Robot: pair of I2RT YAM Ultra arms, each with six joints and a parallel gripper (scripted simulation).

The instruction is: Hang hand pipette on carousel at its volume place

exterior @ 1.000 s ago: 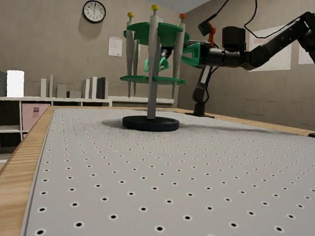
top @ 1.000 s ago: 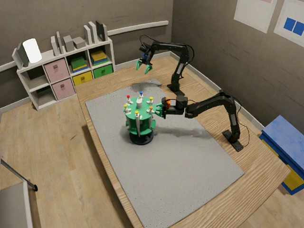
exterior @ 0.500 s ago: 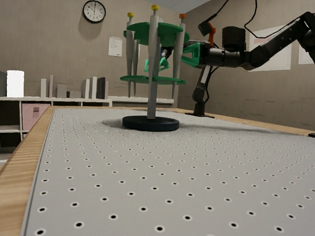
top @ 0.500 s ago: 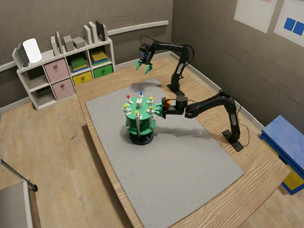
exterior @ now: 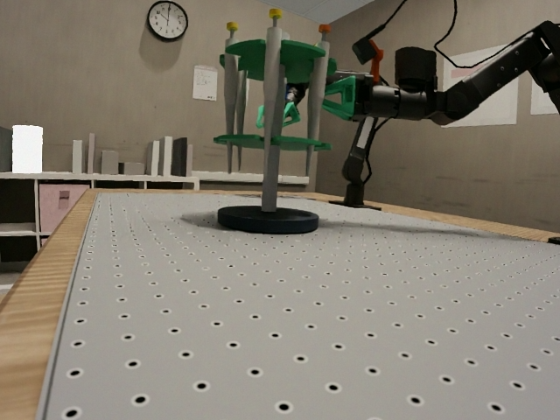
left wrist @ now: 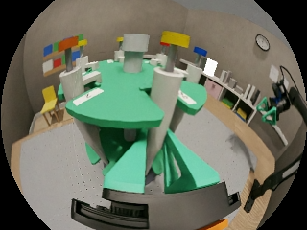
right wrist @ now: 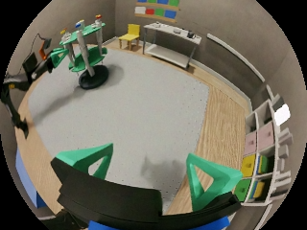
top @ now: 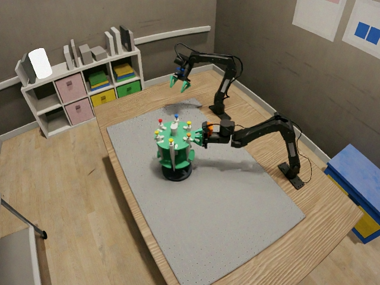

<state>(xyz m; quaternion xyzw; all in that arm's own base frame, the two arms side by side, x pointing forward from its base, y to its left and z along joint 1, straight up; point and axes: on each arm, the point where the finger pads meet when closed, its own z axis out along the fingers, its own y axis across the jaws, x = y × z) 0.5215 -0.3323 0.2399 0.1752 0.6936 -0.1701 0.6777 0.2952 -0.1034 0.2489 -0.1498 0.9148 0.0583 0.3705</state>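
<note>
The hand pipette lies 2 cm below my left hand, 1 cm to the right of it and 1 cm ahead of it.
</note>
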